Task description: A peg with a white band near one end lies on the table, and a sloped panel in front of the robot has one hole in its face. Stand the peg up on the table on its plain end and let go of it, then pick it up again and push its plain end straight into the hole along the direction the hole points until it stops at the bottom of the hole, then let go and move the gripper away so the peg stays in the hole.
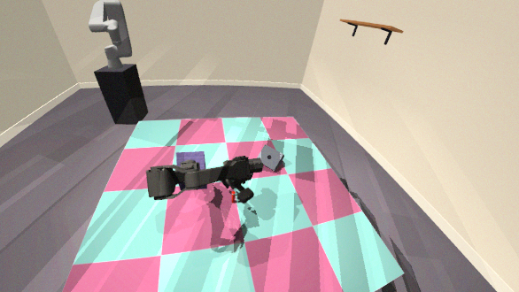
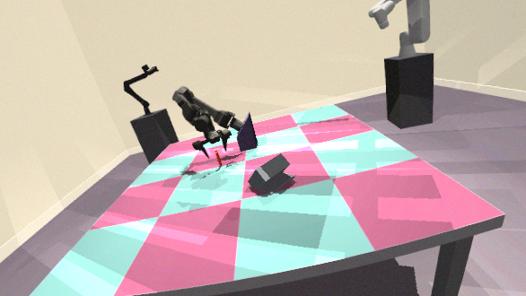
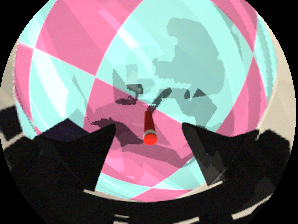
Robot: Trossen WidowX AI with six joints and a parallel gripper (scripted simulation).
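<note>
Right now the red peg is right at my gripper tip. The rest, counted from my gripper tip: sloped grey panel 27 cm to the left, 23 cm ahead, 2 cm below.
</note>
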